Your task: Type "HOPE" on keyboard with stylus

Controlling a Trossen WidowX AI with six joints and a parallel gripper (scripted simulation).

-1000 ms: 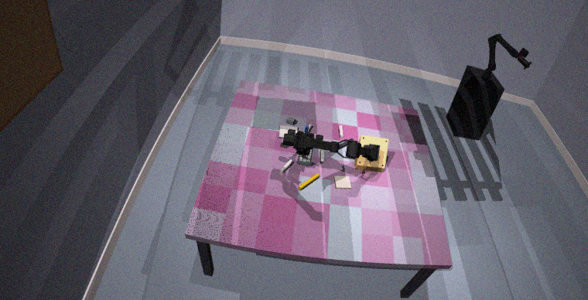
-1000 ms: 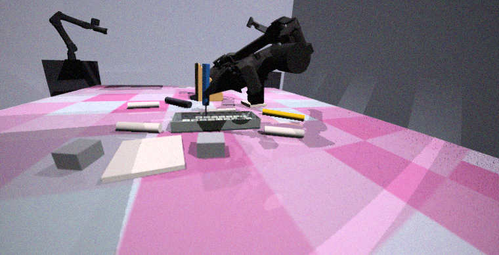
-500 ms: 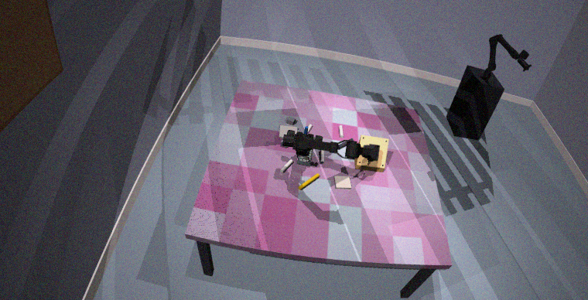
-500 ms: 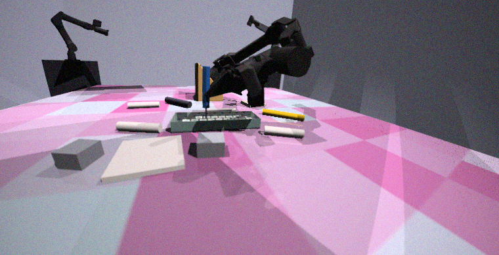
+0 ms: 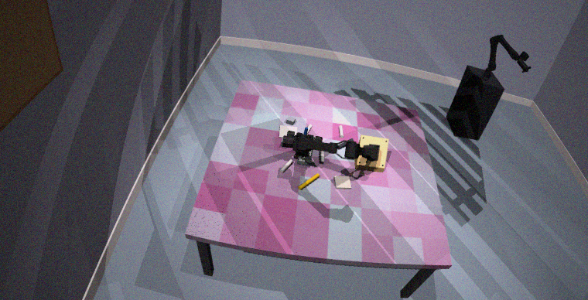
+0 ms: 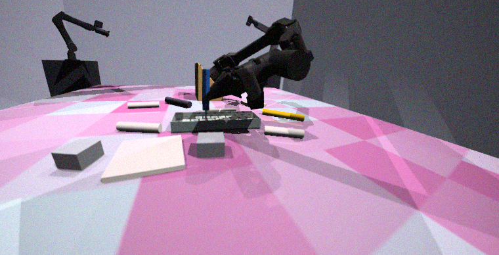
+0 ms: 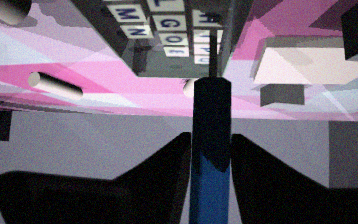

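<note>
Right now the blue stylus is 2 cm below my gripper tip. The rest, counted from my gripper tip: white flat plate 9 cm ahead, 11 cm to the right, 7 cm below; then black cylinder 25 cm behind, 6 cm to the right, 7 cm below; then yellow cylinder 4 cm behind, 26 cm to the left, 7 cm below.
</note>
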